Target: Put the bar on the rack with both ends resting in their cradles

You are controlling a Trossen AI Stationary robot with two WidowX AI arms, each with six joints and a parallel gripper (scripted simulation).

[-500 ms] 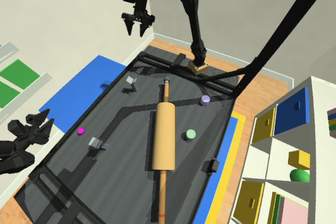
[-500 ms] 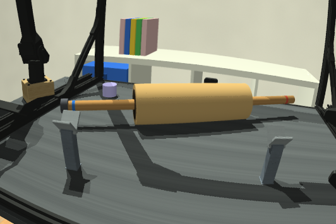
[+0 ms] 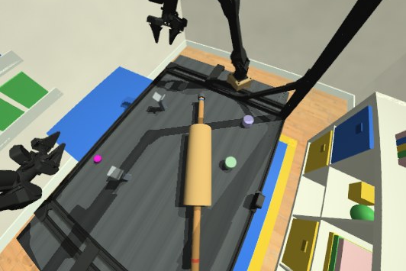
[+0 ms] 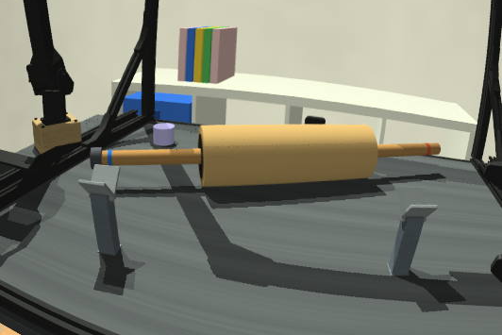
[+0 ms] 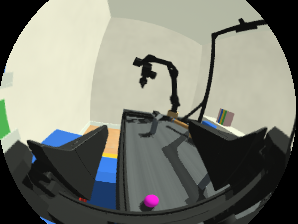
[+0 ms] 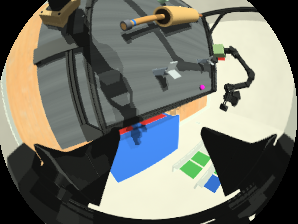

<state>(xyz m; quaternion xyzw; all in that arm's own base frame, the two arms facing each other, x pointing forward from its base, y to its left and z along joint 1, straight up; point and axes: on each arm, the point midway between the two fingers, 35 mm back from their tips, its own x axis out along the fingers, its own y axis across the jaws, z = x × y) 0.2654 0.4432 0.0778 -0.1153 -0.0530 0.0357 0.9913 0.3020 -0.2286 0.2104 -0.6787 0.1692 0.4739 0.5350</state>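
Right now the tan bar is 450 mm behind my left hand, 270 mm to the right of it and 140 mm below it. Also, from my left hand: green cylinder 560 mm behind, 330 mm to the right, 170 mm below; lavender cylinder 540 mm behind, 560 mm to the right, 170 mm below; magenta object 50 mm behind, 30 mm to the right, 180 mm below.
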